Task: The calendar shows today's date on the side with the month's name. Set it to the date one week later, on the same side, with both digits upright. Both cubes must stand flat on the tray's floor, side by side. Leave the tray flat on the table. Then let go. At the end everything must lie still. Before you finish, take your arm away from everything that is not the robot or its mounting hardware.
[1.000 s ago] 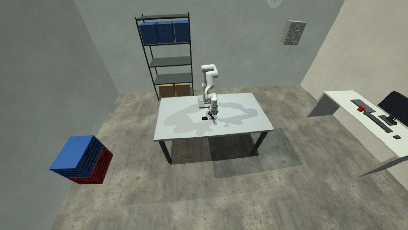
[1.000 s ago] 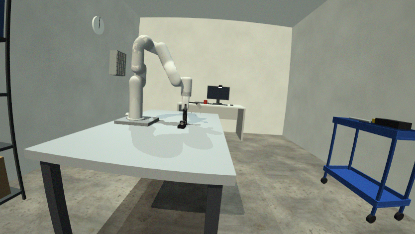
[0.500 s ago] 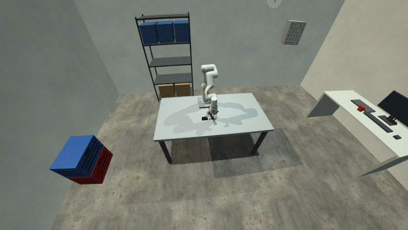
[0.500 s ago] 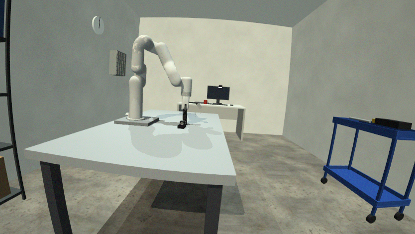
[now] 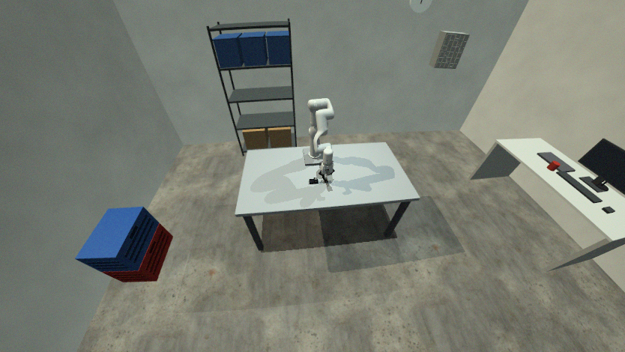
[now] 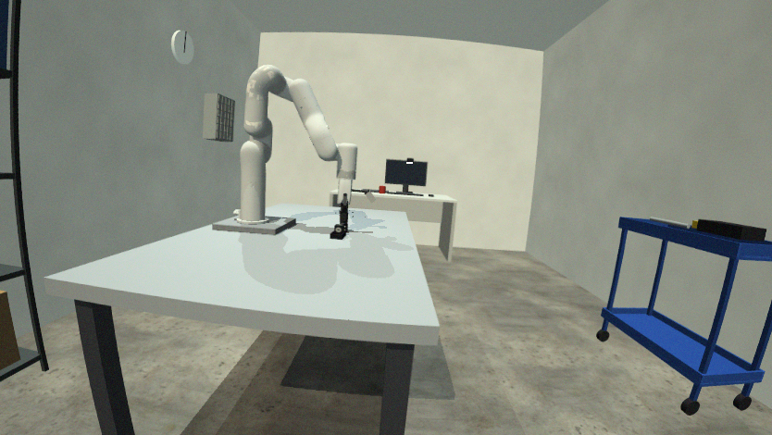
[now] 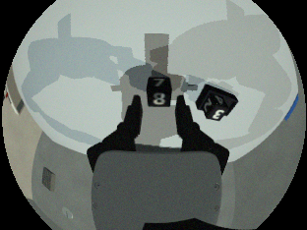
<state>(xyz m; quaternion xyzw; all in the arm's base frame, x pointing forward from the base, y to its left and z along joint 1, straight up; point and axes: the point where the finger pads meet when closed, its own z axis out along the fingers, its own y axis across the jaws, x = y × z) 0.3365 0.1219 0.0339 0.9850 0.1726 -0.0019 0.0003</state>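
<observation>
The cube lies 40 mm below my hand.
</observation>
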